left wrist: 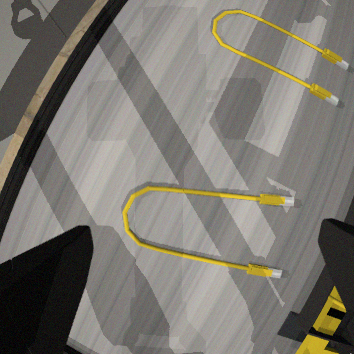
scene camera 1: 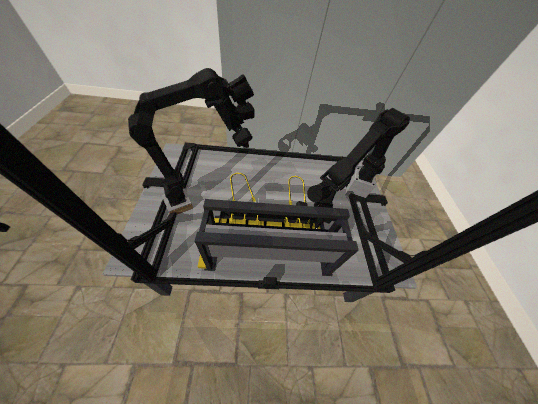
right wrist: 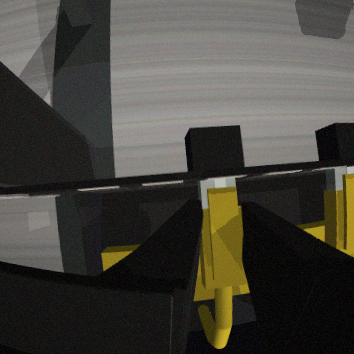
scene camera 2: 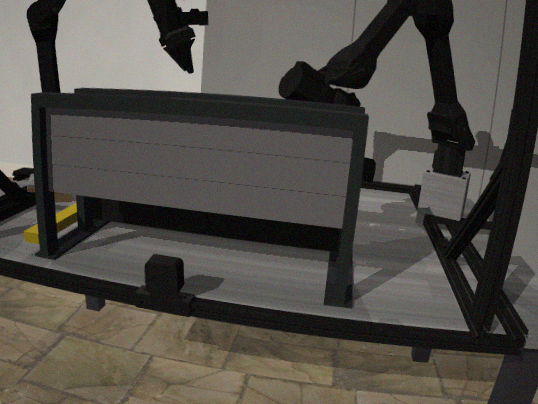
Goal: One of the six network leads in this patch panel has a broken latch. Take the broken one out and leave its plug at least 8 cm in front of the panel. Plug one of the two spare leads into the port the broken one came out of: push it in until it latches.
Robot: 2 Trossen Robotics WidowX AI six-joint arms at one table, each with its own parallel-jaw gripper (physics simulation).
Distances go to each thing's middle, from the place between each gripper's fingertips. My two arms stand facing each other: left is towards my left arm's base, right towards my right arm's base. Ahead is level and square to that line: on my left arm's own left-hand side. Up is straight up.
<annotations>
Now: the patch panel (right wrist: 207, 174) 31 cm behind my left hand, 19 cm below it and 9 cm to the right of it.
I see the patch panel 170 mm to the left of my right hand, 20 mm ahead of it and 20 mm above it.
</annotations>
